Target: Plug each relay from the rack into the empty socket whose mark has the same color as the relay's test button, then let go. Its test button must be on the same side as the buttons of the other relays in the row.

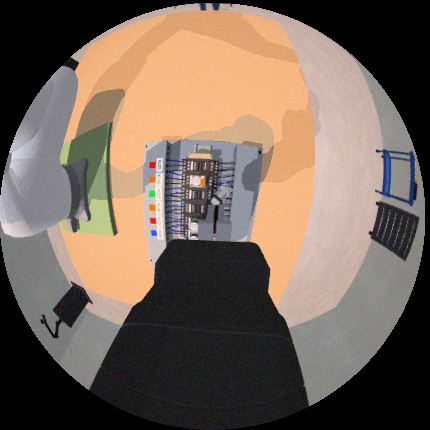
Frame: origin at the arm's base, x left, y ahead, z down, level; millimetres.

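Seen in the pictures: gripper, fingertip midpoint: [216, 213]; arm's base, origin of the base link: [72, 190].
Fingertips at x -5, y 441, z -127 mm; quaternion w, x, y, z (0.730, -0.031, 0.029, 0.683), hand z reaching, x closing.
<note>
Offsets run from my fingertips to a thing's top centre. "*": to the spot under its first point.
The panel {* dx -144, dy -126, dz +101 mm} [154, 255] holds a vertical row of dark sockets left of my gripper. Colour marks beside it run red {* dx +57, dy -123, dz +100 mm} [152, 165], orange {* dx +30, dy -122, dz +101 mm} [152, 179], green [152, 193], orange [152, 207], red {* dx -55, dy -120, dz +100 mm} [153, 220] and blue {* dx -85, dy -120, dz +100 mm} [154, 233]. A relay with an orange button {dx +32, dy -31, dz +74 mm} [197, 181] stands in the second socket, button on the right. The top, third and fourth sockets look empty. A pale relay {dx -53, dy -30, dz +74 mm} [194, 226] shows lower down, partly hidden. A small grey block {dx +7, dy +15, dz +87 mm} [220, 196], seemingly a tilted relay, lies over the row's right edge. My gripper [216, 213] is shut and empty below it. The relay rack cannot be made out.
Blue and black wires run along both sides of the sockets. A grey duct {dx -39, dy +58, dz +101 mm} [244, 200] flanks them on the right. A green board [90, 220] and a pale robot arm part [35, 165] are at the left. A blue frame [387, 172] stands far right.
</note>
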